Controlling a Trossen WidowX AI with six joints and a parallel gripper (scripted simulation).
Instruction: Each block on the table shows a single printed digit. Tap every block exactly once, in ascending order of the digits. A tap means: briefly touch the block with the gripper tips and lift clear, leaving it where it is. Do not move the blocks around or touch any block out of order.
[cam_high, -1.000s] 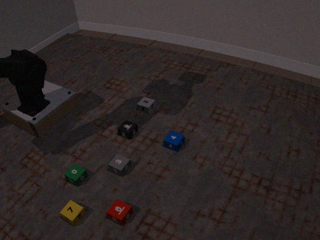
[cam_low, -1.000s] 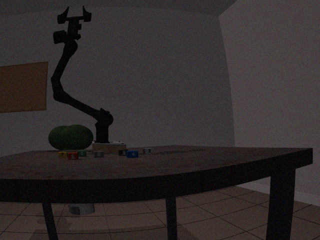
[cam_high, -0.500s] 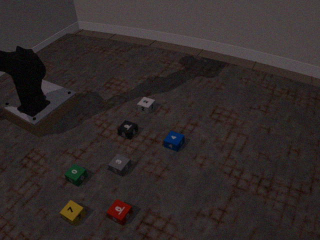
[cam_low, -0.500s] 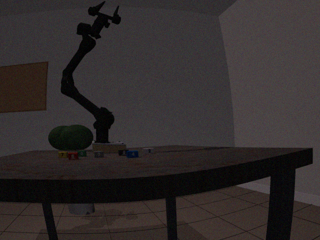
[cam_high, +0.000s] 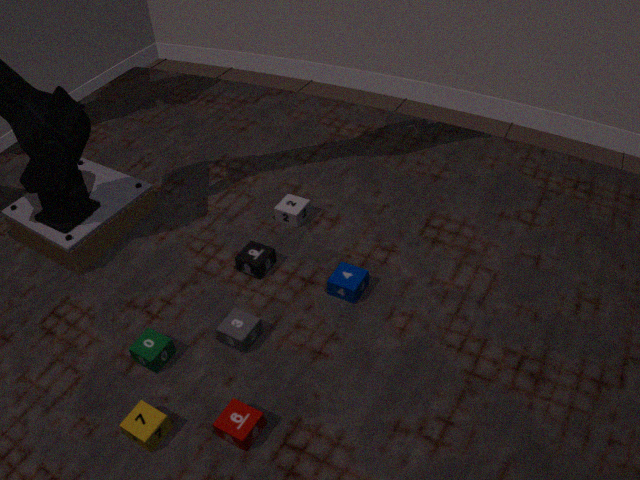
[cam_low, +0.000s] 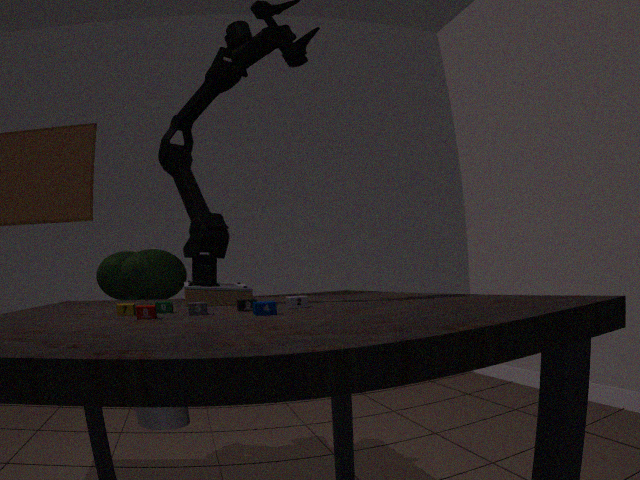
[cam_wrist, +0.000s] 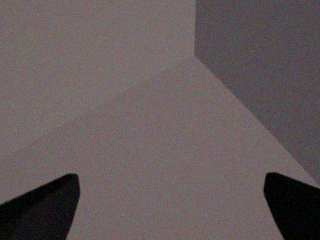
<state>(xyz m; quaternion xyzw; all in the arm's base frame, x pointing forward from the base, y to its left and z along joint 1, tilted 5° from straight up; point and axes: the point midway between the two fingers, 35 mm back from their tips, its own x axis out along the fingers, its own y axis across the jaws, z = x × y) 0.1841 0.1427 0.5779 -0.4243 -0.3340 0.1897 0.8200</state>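
Now: the green block 600 mm below my gripper tip, 300 mm to the right of it and 20 mm behind it. The rest, counted from my gripper tip: black block: 600 mm below, 150 mm to the right, 10 mm ahead; then white block: 600 mm below, 60 mm to the right; then blue block: 600 mm below, 140 mm to the right, 110 mm ahead.
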